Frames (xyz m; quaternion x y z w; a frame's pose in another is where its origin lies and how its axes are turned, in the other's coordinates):
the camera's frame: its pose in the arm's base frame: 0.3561 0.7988 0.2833 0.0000 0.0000 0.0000 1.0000
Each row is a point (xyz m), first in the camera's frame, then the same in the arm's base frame.
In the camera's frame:
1: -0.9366 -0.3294 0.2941
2: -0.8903 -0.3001 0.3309
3: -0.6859 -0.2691 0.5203
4: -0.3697 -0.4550 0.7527
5: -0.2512 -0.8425 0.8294
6: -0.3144 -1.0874 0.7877
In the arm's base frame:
1: -0.5805 0.4694 0.5774
2: -0.5342 0.4987 0.6142
3: -0.3298 0.5297 0.8036
4: -0.0136 0.3438 1.0360
5: 0.1049 -0.0437 1.1127
6: 0.0417 -0.2886 1.0710

